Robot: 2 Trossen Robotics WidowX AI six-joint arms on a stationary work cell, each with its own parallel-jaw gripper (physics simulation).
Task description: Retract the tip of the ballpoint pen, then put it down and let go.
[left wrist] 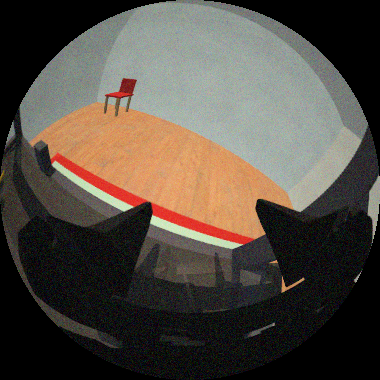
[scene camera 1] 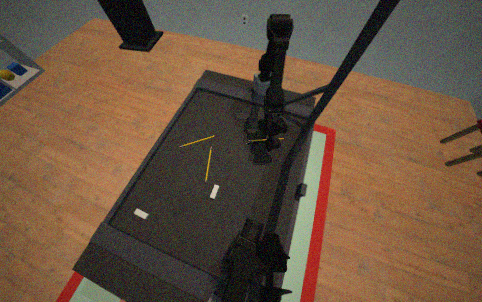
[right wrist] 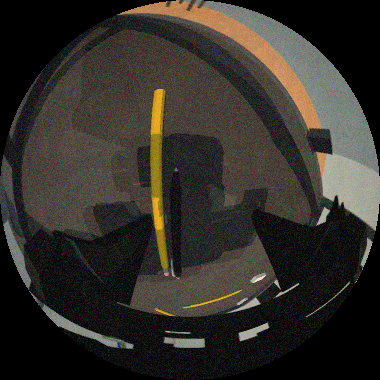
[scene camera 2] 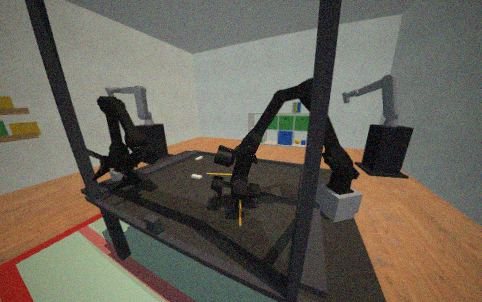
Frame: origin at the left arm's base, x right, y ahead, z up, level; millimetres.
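Seen in the pictures: left gripper, fingertip midpoint: (left wrist: 205, 205) (scene camera 1: 290, 274) (right wrist: 339, 198) (scene camera 2: 101, 185); right gripper, fingertip midpoint: (scene camera 1: 266, 145) (right wrist: 203, 217) (scene camera 2: 230, 204); right arm's base, origin of the base link: (scene camera 1: 264, 77) (scene camera 2: 339, 188).
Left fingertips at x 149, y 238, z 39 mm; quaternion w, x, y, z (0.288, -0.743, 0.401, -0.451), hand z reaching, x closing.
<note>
Pixels of each thing's top centre, then the offset from my left fingertips to it.
- black ballpoint pen, middle of its top: (right wrist: 175, 246) dx -306, dy +449, dz -89 mm
- yellow pencil, middle of its top: (right wrist: 157, 213) (scene camera 2: 240, 206) (scene camera 1: 266, 139) dx -282, dy +480, dz -92 mm
- small dark block, middle of its top: (right wrist: 331, 143) (left wrist: 38, 144) (scene camera 2: 151, 217) (scene camera 1: 303, 188) dx -39, dy +302, dz -42 mm
A black ballpoint pen (right wrist: 175, 225) lies on the dark table top in the right wrist view, with a small silver point at its upper end and a pale clip at its lower end. A yellow pencil (right wrist: 156, 170) (scene camera 1: 257, 140) (scene camera 2: 240, 215) lies close beside it. My right gripper (right wrist: 203, 217) (scene camera 1: 265, 134) (scene camera 2: 234, 200) is open and empty above the table, with the lower part of the pen between its fingers in the right wrist view but not gripped. My left gripper (left wrist: 205, 205) (scene camera 1: 289, 275) (scene camera 2: 91, 165) is open and empty, away from the pen.
Two more yellow pencils (scene camera 1: 197, 141) (scene camera 1: 208, 164) and two white blocks (scene camera 1: 214, 191) (scene camera 1: 141, 214) lie on the table. A dark frame post (scene camera 2: 314, 150) stands in front of the right arm in scene camera 2. A small dark block (scene camera 1: 301, 191) sits at the table edge.
</note>
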